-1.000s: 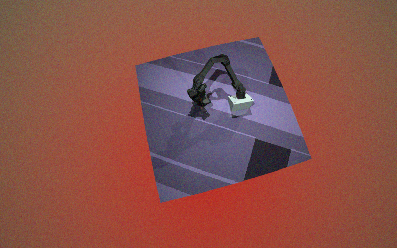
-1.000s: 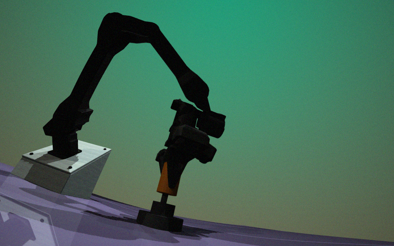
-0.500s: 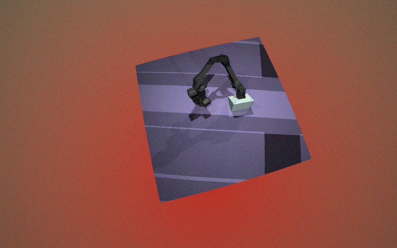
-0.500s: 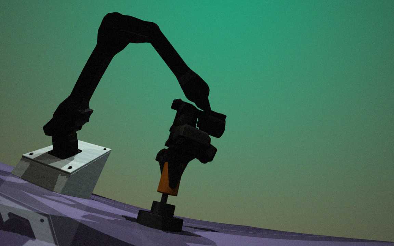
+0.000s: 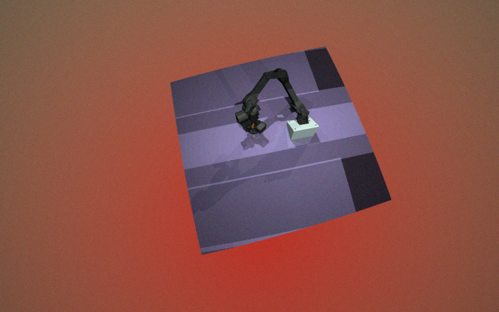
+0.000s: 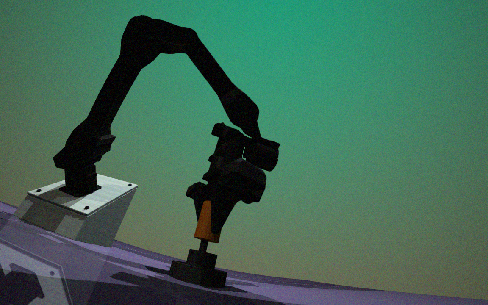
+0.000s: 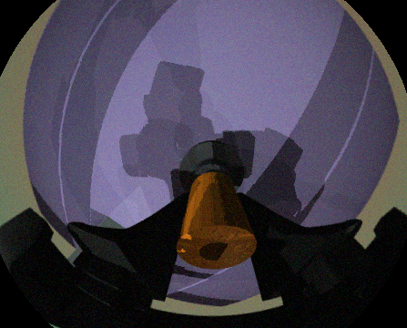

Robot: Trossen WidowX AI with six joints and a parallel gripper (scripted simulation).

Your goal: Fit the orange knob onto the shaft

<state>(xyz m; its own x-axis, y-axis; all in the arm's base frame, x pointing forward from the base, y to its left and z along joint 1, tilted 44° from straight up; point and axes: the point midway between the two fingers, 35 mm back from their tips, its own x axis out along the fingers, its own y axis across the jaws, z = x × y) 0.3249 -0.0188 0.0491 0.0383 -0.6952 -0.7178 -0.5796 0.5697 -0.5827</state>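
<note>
Now: the orange knob 20 mm above my gripper tip. From my gripper tip the other things lie so: dark round pedestal: 40 mm below.
</note>
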